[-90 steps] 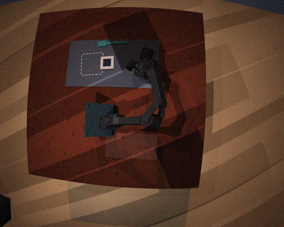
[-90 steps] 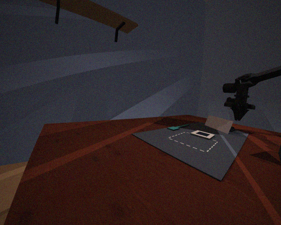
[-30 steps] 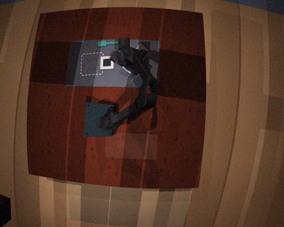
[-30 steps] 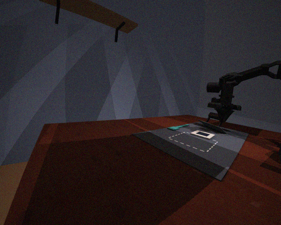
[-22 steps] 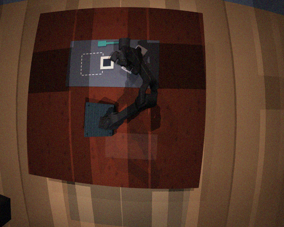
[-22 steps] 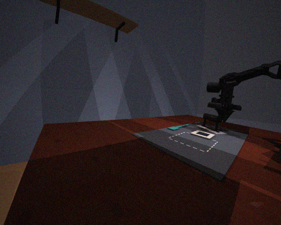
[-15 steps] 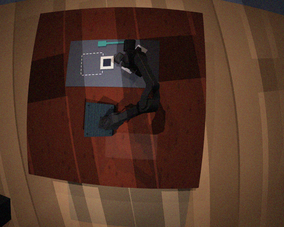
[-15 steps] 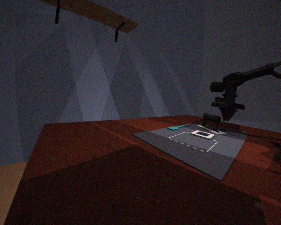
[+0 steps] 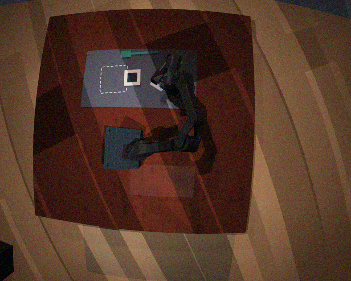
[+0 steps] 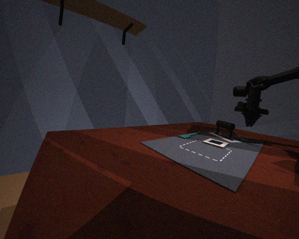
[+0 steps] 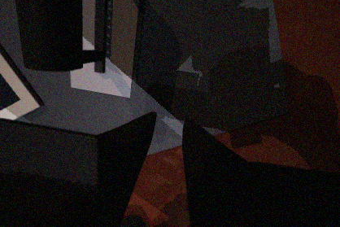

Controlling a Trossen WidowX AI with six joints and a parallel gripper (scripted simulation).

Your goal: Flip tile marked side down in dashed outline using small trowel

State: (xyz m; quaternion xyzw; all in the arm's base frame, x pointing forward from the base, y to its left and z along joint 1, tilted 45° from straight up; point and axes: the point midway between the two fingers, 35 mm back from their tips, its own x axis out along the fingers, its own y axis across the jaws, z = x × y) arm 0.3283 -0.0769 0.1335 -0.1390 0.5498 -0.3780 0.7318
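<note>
The trowel is 130 mm ahead of my gripper tip, 40 mm to the left of it and 40 mm below it. Also, from my gripper tip: teal flat tool 200 mm ahead, 240 mm to the left, 80 mm below; then white tile 60 mm ahead, 230 mm to the left, 80 mm below; then grey mat 70 mm ahead, 200 mm to the left, 100 mm below.
</note>
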